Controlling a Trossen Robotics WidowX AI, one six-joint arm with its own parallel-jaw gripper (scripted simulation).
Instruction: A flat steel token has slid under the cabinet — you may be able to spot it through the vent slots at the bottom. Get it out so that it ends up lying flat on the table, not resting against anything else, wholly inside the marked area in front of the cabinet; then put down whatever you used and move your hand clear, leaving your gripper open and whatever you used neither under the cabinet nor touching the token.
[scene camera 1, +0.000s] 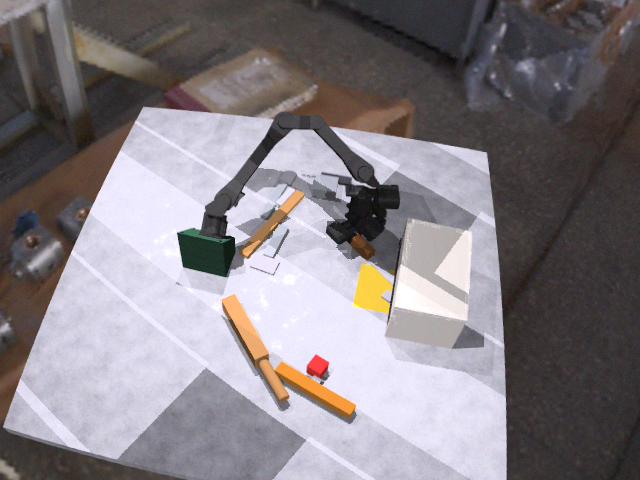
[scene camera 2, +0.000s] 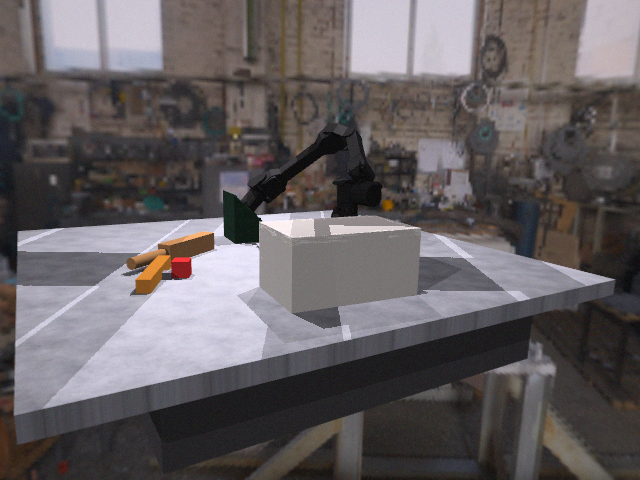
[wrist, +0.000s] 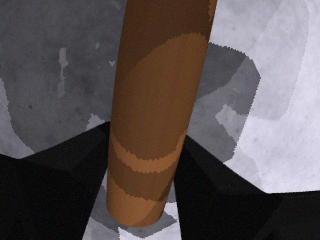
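Note:
My gripper is here in scene camera 1 (scene camera 1: 353, 239), and the wrist view shows the gripper too (wrist: 144, 135). An orange bar (scene camera 1: 290, 375) (scene camera 2: 146, 282) is visible from both scene camera 1 and scene camera 2, while in the wrist view the bar is out of frame. As for the orange paddle (scene camera 1: 243, 328) (scene camera 2: 191, 245), scene camera 1 and scene camera 2 show it, but it is out of frame in the wrist view.

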